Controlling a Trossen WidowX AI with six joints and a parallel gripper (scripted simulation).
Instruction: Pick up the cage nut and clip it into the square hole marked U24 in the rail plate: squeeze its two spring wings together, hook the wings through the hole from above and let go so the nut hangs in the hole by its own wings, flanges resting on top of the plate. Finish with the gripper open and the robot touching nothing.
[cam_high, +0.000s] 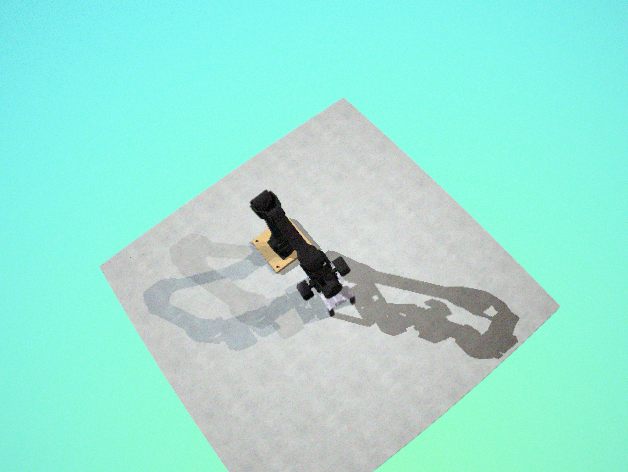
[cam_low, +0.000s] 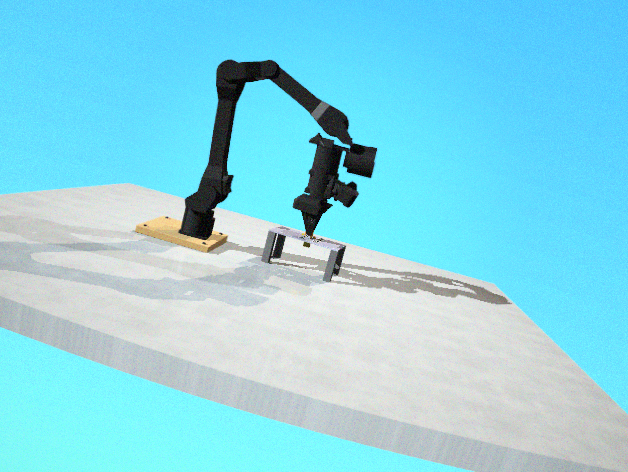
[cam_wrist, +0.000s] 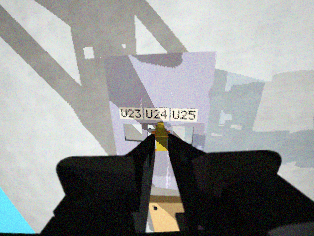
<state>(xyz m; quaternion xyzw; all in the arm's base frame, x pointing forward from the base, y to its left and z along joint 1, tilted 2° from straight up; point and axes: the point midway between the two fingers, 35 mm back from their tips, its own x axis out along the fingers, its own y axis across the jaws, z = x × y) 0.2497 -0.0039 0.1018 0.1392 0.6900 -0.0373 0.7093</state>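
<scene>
My gripper tip is now 1 cm above the cage nut.
</scene>
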